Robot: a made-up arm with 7 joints.
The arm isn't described. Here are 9 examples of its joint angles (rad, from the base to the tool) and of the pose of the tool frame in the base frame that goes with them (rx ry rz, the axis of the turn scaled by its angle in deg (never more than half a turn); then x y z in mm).
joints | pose
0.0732 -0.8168 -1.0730 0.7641 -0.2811 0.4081 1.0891 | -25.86 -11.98 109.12 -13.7 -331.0 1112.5
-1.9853 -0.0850 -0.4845 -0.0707 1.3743 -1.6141 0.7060 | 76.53 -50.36 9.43 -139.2 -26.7 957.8
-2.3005 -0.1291 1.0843 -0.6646 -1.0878 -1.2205 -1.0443 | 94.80 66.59 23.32 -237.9 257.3 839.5
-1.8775 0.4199 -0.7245 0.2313 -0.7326 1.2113 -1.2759 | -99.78 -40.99 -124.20 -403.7 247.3 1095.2
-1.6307 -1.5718 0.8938 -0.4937 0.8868 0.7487 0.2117 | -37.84 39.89 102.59 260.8 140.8 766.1
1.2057 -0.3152 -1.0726 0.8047 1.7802 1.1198 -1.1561 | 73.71 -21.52 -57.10 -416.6 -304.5 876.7
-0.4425 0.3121 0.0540 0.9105 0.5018 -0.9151 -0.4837 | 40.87 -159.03 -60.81 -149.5 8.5 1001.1
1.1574 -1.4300 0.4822 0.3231 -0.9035 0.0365 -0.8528 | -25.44 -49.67 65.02 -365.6 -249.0 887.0
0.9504 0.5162 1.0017 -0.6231 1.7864 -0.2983 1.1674 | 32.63 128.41 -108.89 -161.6 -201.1 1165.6
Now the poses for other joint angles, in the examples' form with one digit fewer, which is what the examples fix.
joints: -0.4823 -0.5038 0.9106 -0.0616 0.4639 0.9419 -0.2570
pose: -59.6 15.5 67.2 104 -37 1132
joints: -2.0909 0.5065 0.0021 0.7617 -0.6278 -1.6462 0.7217
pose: 60.2 58.4 65.4 -242 77 924
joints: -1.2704 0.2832 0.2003 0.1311 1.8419 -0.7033 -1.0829
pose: -52.9 61.7 32.1 -92 39 1022
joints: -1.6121 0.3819 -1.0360 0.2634 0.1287 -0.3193 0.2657
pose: 93.4 -37.0 -104.7 -366 179 929
